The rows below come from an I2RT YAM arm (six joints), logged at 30 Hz.
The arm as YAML. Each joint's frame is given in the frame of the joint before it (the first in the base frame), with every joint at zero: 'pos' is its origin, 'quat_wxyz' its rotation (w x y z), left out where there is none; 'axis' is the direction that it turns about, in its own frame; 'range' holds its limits. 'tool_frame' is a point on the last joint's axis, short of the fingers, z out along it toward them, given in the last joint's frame.
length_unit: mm
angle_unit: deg
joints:
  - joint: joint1
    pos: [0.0, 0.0, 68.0]
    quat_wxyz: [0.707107, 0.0, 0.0, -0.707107]
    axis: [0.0, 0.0, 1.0]
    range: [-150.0, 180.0]
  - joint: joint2
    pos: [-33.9, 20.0, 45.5]
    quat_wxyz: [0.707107, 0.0, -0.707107, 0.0]
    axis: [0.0, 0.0, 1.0]
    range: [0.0, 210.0]
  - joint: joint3
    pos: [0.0, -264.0, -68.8]
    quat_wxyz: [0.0, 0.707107, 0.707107, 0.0]
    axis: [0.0, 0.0, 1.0]
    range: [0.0, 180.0]
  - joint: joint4
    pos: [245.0, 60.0, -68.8]
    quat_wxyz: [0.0, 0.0, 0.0, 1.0]
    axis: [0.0, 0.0, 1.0]
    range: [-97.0, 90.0]
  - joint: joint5
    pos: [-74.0, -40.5, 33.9]
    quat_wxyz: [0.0, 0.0, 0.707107, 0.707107]
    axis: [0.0, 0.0, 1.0]
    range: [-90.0, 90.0]
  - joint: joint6
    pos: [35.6, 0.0, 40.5]
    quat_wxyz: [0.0, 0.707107, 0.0, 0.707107]
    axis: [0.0, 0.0, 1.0]
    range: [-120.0, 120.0]
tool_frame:
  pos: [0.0, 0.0, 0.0]
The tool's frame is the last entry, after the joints.
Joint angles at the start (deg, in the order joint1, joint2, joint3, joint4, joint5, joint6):
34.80 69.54 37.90 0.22 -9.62 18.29
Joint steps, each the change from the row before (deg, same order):
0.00 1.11 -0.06 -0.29 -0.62 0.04
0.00 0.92 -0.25 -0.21 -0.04 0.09
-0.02 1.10 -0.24 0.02 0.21 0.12
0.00 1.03 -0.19 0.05 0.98 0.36
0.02 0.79 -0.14 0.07 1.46 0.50
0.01 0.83 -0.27 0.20 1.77 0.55
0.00 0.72 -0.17 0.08 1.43 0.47
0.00 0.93 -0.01 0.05 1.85 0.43
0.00 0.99 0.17 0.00 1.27 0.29
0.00 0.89 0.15 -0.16 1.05 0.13
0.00 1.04 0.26 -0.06 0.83 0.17
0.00 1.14 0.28 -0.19 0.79 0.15
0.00 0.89 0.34 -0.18 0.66 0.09
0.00 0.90 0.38 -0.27 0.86 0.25
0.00 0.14 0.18 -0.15 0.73 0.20
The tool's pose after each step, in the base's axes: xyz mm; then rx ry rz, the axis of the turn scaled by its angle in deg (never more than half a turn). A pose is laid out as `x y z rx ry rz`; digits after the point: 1 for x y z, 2 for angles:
212.0 155.0 221.1 -24.39 125.14 41.20
212.6 155.5 215.4 -24.41 126.58 40.86
213.8 156.1 209.4 -24.21 127.97 40.26
215.2 156.3 203.9 -23.30 129.23 39.00
216.5 156.2 199.8 -21.97 130.16 37.40
217.7 155.8 194.9 -20.39 131.08 35.44
218.7 155.4 190.9 -19.11 131.86 33.81
220.5 155.2 186.9 -17.64 132.61 31.65
222.4 155.6 183.4 -16.68 133.30 30.05
223.9 155.9 180.1 -16.05 134.03 28.57
225.8 156.6 176.8 -15.50 134.74 27.36
227.7 157.3 172.9 -15.02 135.64 26.06
229.4 158.0 170.4 -14.66 136.22 25.03
231.3 158.6 167.9 -14.02 136.85 23.80
232.0 158.6 168.0 -13.42 136.83 23.04

